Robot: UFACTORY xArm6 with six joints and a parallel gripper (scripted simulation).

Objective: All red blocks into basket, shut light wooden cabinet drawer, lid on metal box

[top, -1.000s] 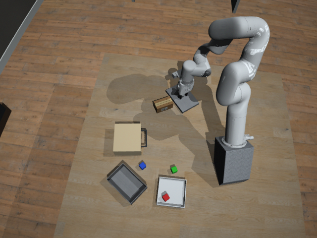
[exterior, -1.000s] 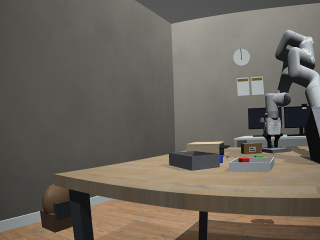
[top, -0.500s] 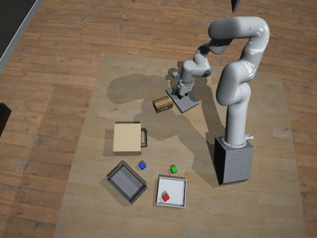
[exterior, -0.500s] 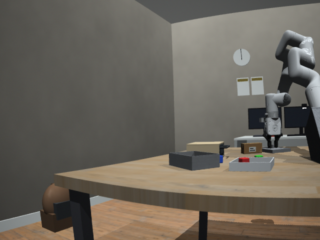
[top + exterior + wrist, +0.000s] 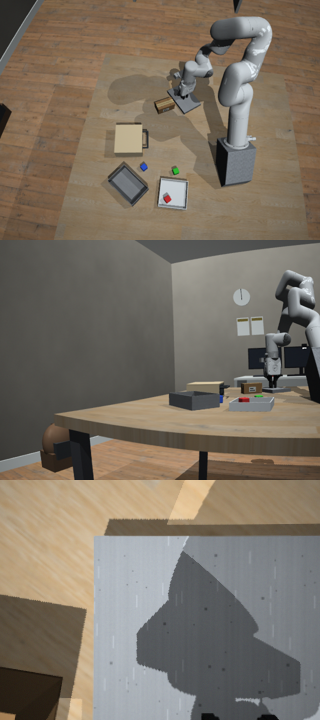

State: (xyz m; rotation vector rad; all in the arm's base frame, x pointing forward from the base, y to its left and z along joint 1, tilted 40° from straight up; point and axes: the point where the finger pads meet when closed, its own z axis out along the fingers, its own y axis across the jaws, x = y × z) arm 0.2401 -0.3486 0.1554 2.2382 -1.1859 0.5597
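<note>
The grey lid lies 3 cm below my hand. From my hand the other things lie so: light wooden cabinet: 32 cm ahead, 31 cm to the left; then brown cardboard box: 12 cm ahead, 7 cm to the left; then drawer: 31 cm to the left, 31 cm ahead.
</note>
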